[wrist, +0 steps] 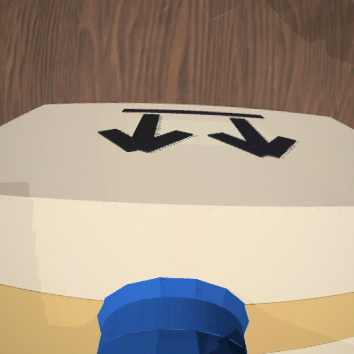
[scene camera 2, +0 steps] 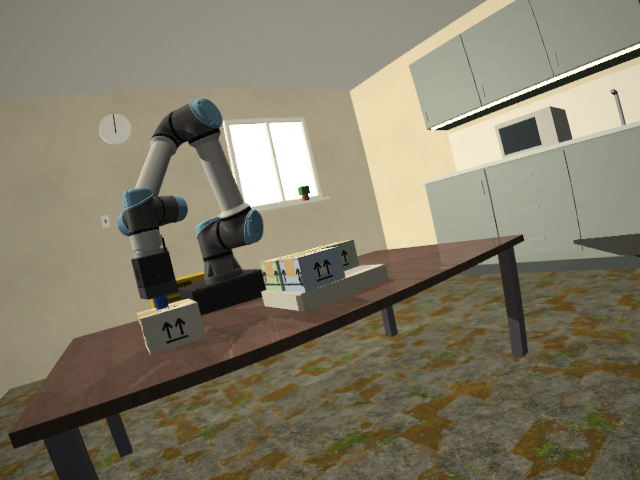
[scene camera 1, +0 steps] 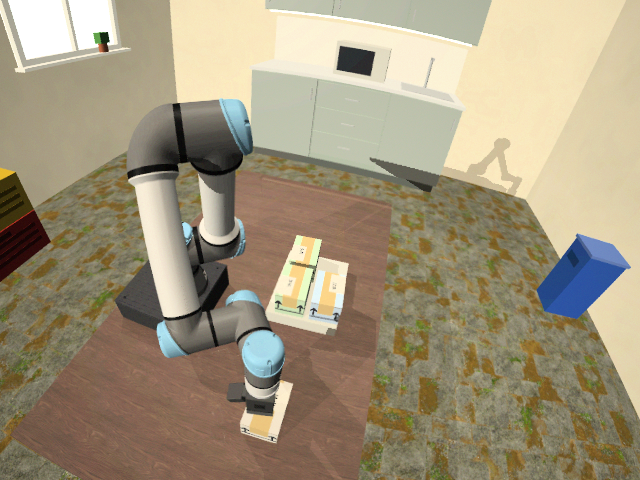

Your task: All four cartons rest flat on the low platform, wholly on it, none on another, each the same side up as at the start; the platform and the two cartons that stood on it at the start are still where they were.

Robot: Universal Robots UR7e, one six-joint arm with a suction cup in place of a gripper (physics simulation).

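Places are measured from the arm's base along level axes (x up, y right, z ahead), in metres.
Pixels of known places: end effector, tool point: (wrist: 174, 291); arm's base, origin of the base link: (scene camera 2: 224, 278).
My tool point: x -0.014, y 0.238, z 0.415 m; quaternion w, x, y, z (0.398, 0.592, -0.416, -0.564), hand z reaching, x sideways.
Observation:
For each thing: its top centre in the pictures, then the offset to it from my tool point. Level surfaces: height alone.
- cream carton with a tan band, middle of its top: (scene camera 2: 165, 306) (scene camera 1: 266, 402) dx +0.014, dy -0.008, dz +0.012 m
- low cream platform, middle of its top: (scene camera 2: 322, 278) (scene camera 1: 310, 285) dx -0.034, dy -0.477, dz -0.049 m
- brown table, its level: dx -0.082 m
A cream carton with a tan band (scene camera 1: 261, 424) (scene camera 2: 175, 328) (wrist: 175, 235) stands upright on the table, apart from the platform. My blue suction cup (scene camera 2: 161, 304) (wrist: 173, 305) touches its top and is shut on it; in scene camera 1 the wrist hides the cup. The low cream platform (scene camera 1: 299, 323) (scene camera 2: 346, 288) bears three cartons side by side: a front green one (scene camera 1: 293, 286) (scene camera 2: 270, 274), a back green one (scene camera 1: 305, 250) (scene camera 2: 349, 254) and a pale blue one (scene camera 1: 327, 295) (scene camera 2: 322, 269). Their up arrows point up. The green ones stand end to end; the blue one is beside the front green one.
Bare platform surface shows behind the blue carton, beside the back green one. The arm's dark base (scene camera 1: 155, 294) (scene camera 2: 227, 291) stands on the brown table (scene camera 1: 155, 403) (scene camera 2: 118, 366), left of the platform in scene camera 1. A blue bin (scene camera 1: 581, 276) stands on the floor at the right.

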